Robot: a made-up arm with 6 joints.
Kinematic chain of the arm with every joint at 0, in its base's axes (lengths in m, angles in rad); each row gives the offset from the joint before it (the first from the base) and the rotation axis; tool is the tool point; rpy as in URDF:
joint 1: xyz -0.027 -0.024 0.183 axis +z
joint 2: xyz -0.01 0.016 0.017 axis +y
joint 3: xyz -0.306 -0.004 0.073 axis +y
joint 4: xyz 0.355 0.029 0.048 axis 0.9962 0 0.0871
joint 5: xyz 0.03 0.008 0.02 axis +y
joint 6: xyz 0.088 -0.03 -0.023 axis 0.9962 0 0.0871
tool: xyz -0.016 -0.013 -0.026 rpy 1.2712 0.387 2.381
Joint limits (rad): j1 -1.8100..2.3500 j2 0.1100..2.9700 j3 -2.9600..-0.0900 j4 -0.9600..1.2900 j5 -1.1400..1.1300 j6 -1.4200..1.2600
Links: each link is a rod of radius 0.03 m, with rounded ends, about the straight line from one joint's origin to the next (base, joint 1, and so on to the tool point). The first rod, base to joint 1, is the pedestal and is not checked.
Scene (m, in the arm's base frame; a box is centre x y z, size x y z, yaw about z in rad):
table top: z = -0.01
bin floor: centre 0.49 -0.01 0 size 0.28 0.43 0.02 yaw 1.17
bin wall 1: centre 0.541 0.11 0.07 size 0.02 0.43 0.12 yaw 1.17
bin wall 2: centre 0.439 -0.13 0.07 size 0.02 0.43 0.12 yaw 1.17
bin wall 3: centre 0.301 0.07 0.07 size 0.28 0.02 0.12 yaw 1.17
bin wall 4: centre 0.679 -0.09 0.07 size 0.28 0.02 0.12 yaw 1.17
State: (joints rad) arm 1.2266 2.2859 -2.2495 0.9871 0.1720 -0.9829
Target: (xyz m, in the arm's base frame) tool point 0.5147 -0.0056 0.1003
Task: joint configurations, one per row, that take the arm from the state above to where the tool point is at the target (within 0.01 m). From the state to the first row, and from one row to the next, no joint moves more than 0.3 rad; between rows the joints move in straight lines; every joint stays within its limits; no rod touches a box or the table.
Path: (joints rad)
1: 0.9749 2.2058 -2.0768 0.9581 0.2066 -0.9822
2: 0.7233 2.1258 -1.9041 0.9290 0.2412 -0.9815
3: 0.4716 2.0457 -1.7314 0.9000 0.2758 -0.9808
4: 0.2200 1.9656 -1.5587 0.8710 0.3105 -0.9801
5: -0.0317 1.8856 -1.3861 0.8419 0.3451 -0.9794
6: -0.0285 2.1662 -1.4008 0.8460 0.2986 -0.9859

